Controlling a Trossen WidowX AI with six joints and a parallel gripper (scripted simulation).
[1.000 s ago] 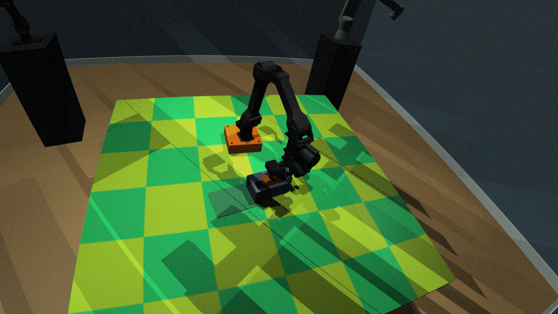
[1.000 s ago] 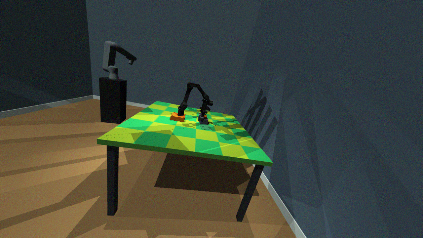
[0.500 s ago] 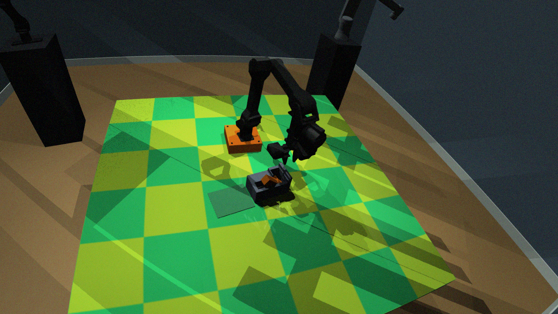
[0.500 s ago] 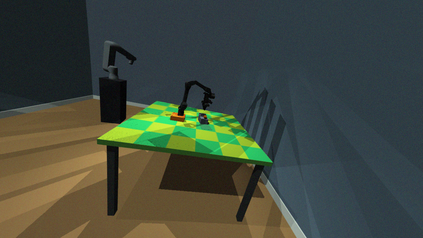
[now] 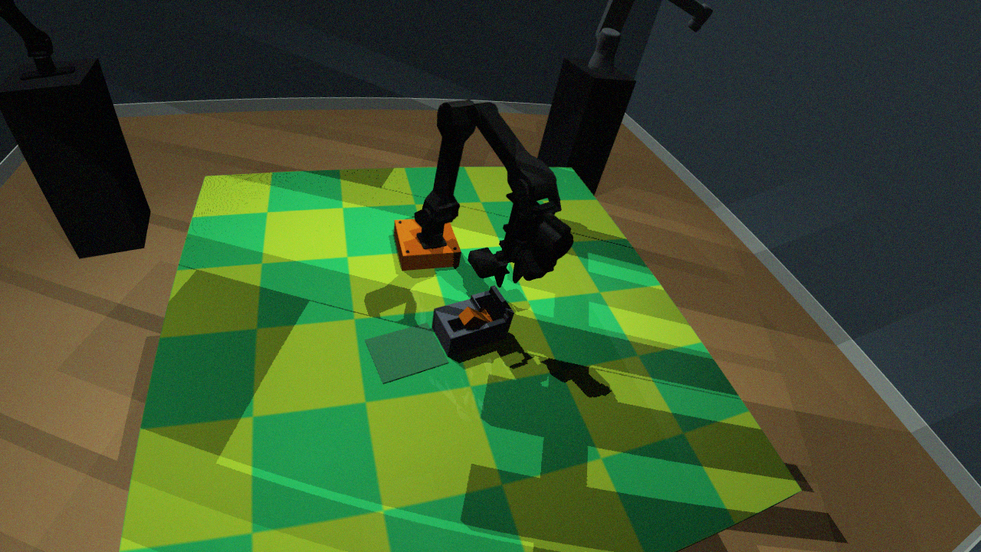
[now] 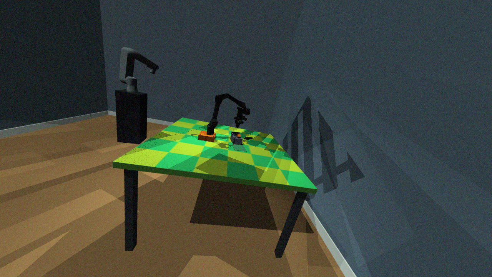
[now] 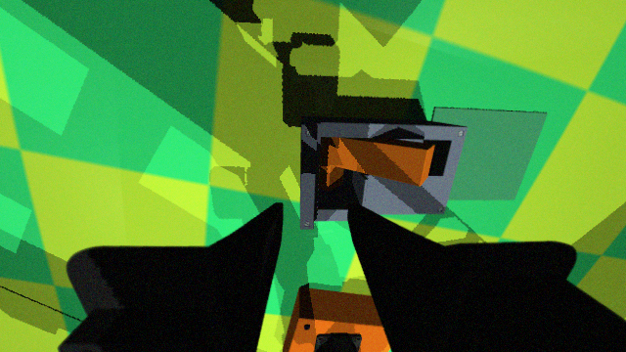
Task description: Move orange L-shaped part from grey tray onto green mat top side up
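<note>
Right now my gripper tip is 100 mm above the orange L-shaped part and 40 mm to the left of it. From my gripper tip the other things lie so: green mat: 220 mm to the right, 160 mm below, 10 mm ahead.
</note>
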